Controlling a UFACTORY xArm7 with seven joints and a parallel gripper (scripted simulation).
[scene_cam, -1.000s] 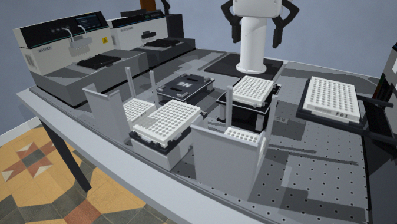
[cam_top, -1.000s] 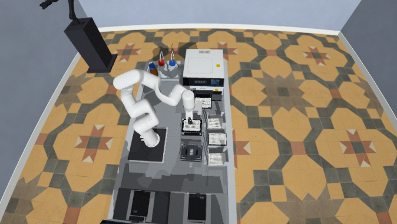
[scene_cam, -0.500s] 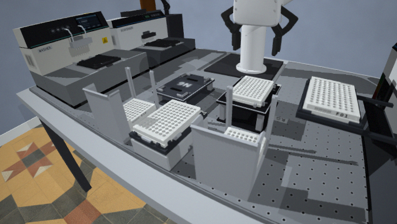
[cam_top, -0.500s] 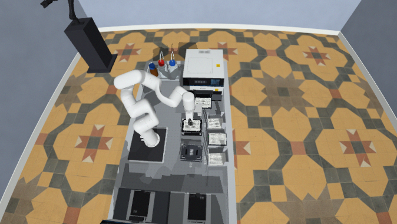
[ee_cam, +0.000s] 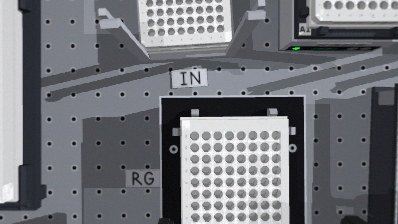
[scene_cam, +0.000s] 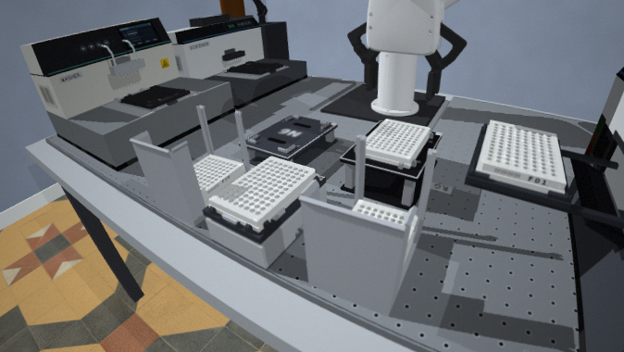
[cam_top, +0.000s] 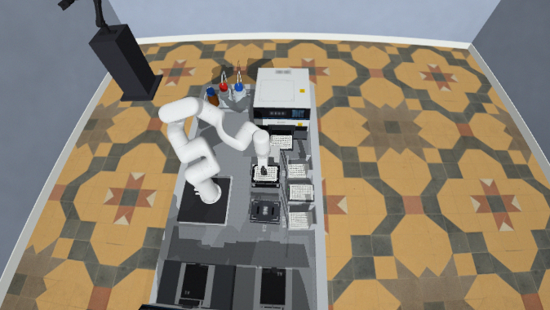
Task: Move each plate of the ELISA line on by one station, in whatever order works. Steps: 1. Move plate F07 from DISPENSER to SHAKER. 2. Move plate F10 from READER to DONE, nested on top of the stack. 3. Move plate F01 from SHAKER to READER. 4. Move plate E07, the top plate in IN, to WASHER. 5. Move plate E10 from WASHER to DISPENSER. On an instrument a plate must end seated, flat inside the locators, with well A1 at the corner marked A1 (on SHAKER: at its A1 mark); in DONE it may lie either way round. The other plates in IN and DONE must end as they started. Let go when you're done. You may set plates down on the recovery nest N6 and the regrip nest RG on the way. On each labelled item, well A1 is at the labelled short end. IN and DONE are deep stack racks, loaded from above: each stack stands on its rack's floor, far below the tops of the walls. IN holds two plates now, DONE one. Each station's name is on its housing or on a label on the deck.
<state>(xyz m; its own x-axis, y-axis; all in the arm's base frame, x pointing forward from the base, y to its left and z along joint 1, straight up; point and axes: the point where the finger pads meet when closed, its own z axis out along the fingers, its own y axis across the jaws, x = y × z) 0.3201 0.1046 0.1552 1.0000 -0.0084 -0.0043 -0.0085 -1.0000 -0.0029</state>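
The RG nest is 10 cm below my hand. The rest, counted from my hand: washer: 83 cm to the right, 6 cm below, 6 cm ahead; then dispenser: 76 cm to the right, 31 cm behind, 6 cm below.
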